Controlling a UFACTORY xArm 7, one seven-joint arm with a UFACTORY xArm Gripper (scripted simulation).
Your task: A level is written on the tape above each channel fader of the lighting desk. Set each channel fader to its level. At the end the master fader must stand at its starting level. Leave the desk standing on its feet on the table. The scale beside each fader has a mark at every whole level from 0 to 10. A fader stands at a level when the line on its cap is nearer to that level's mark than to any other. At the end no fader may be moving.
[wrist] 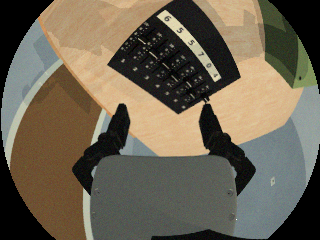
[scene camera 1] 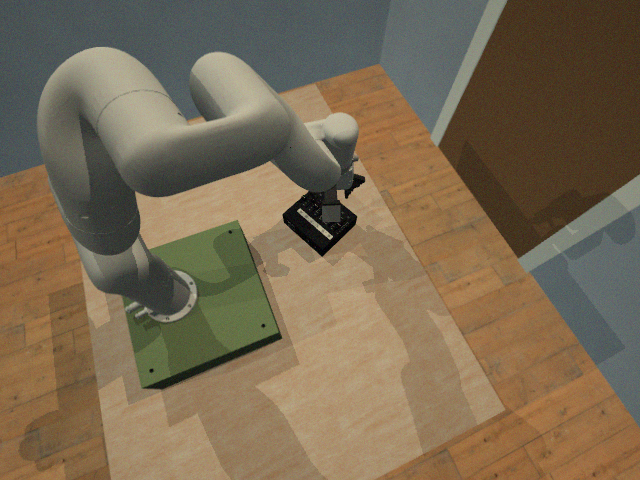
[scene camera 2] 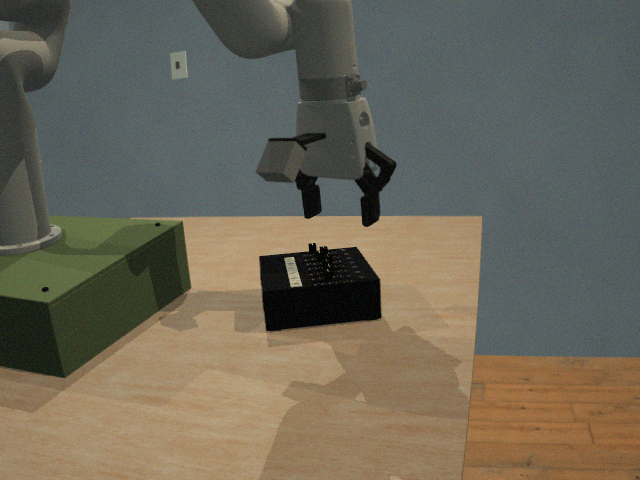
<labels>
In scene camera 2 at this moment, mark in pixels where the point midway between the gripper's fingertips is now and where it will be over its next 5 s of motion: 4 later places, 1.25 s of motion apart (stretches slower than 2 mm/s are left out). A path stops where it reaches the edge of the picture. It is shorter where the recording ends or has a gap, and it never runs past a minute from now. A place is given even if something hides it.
The gripper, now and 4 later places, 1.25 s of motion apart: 341, 219; 345, 235; 346, 248; 347, 254; 344, 260
</labels>
